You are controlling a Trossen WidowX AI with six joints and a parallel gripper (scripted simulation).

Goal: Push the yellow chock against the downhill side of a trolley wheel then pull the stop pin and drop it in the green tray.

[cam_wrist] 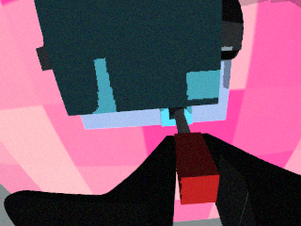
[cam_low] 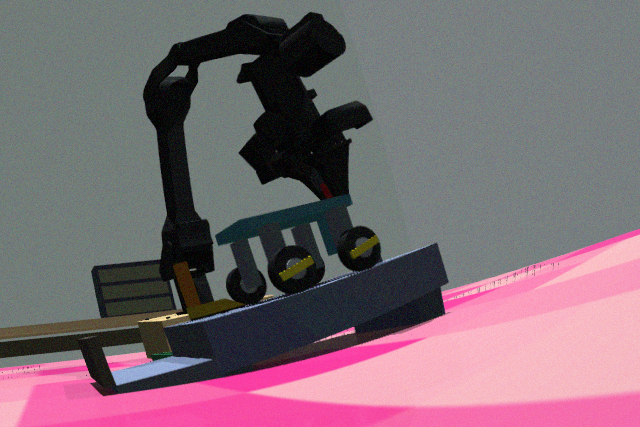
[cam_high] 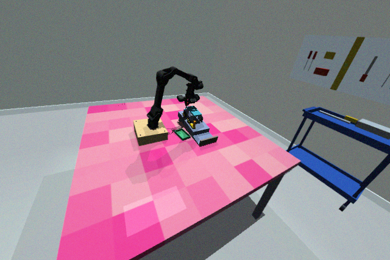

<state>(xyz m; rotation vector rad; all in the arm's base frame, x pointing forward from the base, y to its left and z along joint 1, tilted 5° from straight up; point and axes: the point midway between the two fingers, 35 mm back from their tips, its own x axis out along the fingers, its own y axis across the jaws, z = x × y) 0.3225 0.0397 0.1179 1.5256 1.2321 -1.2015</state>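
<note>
Now: the green tray 140 mm behind my gripper tip, 160 mm to the right of it and 170 mm below it. Also, from my gripper tip: trolley: 10 mm ahead, 90 mm to the right, 50 mm below; then red-headed stop pin: right at my gripper tip; then ramp: 10 mm ahead, 100 mm to the right, 110 mm below.
</note>
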